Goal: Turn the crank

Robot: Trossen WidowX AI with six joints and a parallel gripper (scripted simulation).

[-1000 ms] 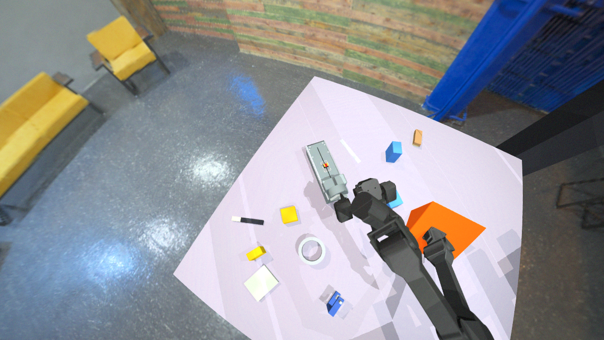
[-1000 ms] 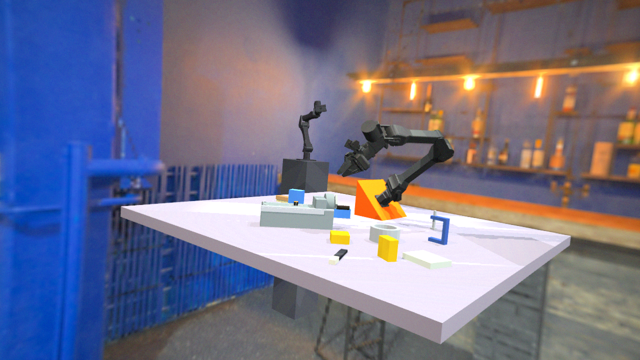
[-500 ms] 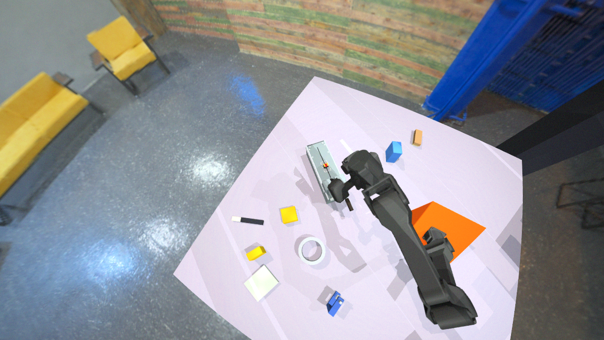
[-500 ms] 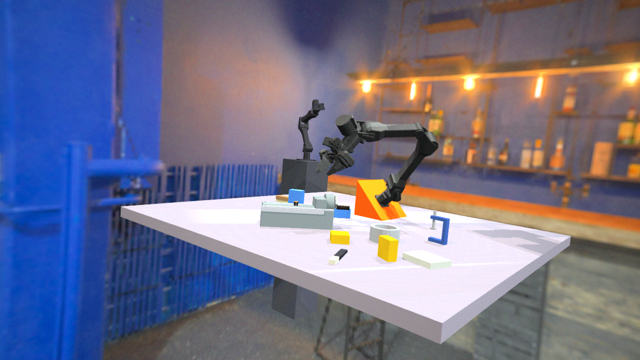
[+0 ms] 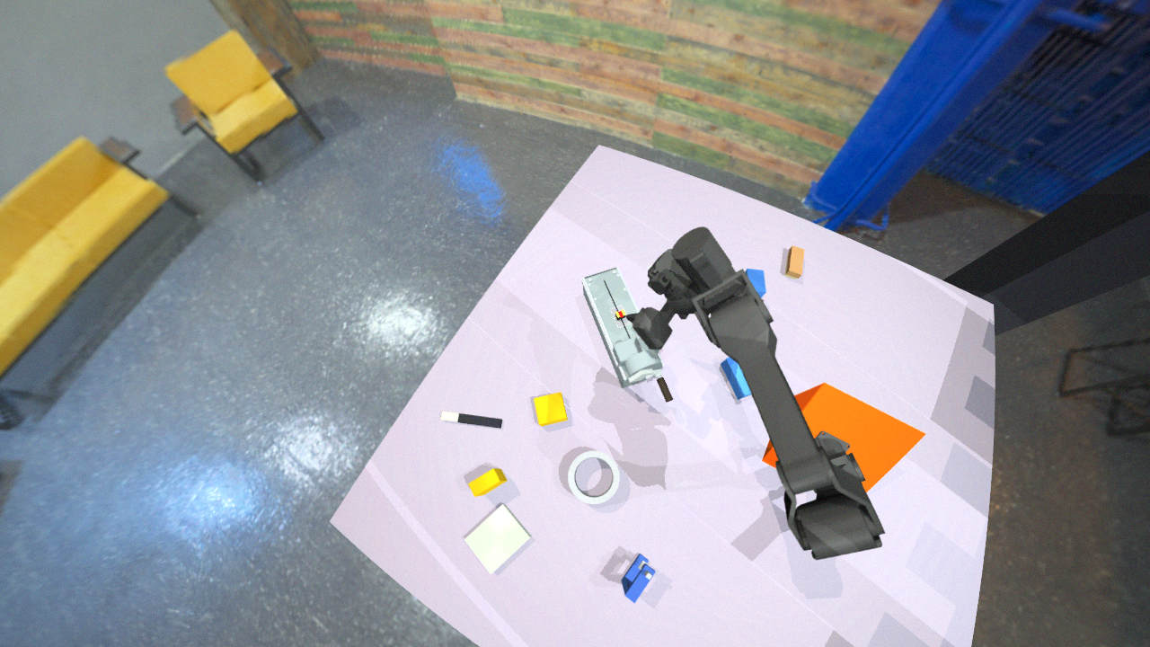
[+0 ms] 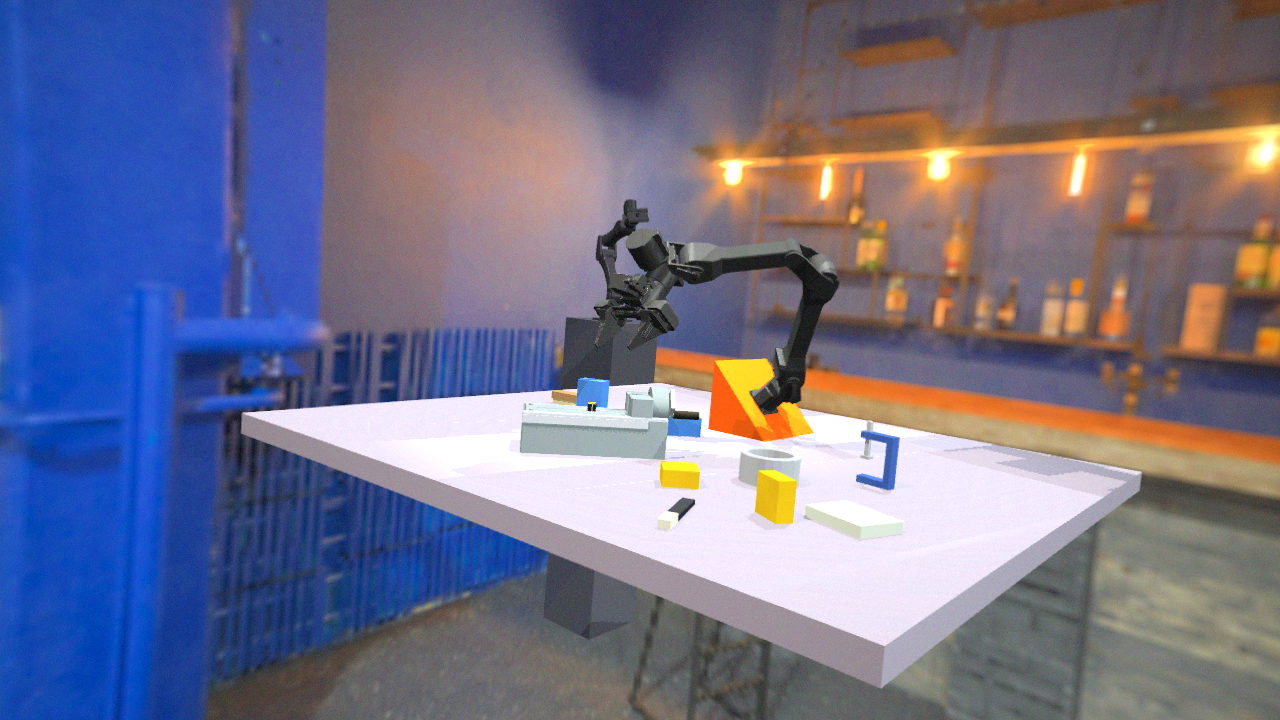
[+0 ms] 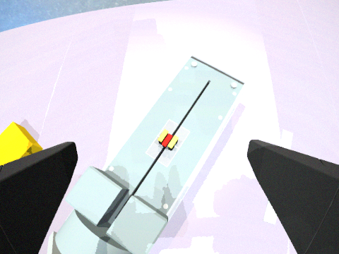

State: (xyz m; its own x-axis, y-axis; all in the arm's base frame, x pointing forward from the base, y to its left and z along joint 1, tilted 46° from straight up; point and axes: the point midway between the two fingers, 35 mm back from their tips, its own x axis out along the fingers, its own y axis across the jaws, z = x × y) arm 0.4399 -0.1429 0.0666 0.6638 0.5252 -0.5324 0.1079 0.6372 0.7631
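Right now my gripper tip is 120 mm past the brown crank handle, 120 mm above it and 100 mm to the right of it. Also, from my gripper tip: metal strip 190 mm below, 170 mm to the right, 20 mm behind; then blue clamp 430 mm to the left, 230 mm behind, 140 mm below; then red pointer 110 mm below, 40 mm ahead.
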